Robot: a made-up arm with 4 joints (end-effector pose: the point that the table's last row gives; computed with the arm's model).
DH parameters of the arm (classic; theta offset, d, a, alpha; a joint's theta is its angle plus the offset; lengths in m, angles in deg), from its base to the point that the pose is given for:
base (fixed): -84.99 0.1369 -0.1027 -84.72
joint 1: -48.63 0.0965 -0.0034 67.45
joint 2: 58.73 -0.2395 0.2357 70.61
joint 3: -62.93 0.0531 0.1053 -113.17
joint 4: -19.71 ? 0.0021 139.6
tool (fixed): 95.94 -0.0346 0 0
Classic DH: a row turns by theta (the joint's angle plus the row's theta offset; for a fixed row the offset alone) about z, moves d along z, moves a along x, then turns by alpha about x.
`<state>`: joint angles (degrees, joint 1 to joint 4).
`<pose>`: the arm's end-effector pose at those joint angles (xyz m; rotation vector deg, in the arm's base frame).
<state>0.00 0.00 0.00 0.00</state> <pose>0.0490 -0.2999 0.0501 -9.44 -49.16 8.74</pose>
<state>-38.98 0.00 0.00 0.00</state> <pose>0.0208 -0.2676 0.3239 -47.54 -47.74 21.61</pose>
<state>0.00 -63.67 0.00 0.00</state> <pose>-0.1618 -0.2171 0.0440 -47.65 -86.53 -28.44</pose>
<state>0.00 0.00 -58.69 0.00</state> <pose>0.0219 -0.1244 0.0767 -8.47 -30.35 -48.51</pose>
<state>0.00 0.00 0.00 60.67</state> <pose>0.0490 -0.2783 0.0570 47.27 -48.25 -17.80</pose>
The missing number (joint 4, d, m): -0.173
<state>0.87 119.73 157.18 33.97</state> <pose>0.1187 0.2777 -0.2071 -108.61 15.60 -77.60</pose>
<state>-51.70 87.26 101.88 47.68</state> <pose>0.3270 -0.2696 -0.0456 73.41 48.85 73.86</pose>
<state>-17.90 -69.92 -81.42 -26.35</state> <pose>-0.0443 -0.0258 0.1160 -29.15 -73.28 -98.13</pose>
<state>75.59 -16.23 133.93 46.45</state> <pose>0.2752 -0.0702 -0.2068 58.83 -89.01 90.56</pose>
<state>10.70 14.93 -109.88 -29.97</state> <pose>0.1379 -0.0128 0.1056 -14.48 26.63 -58.41</pose>
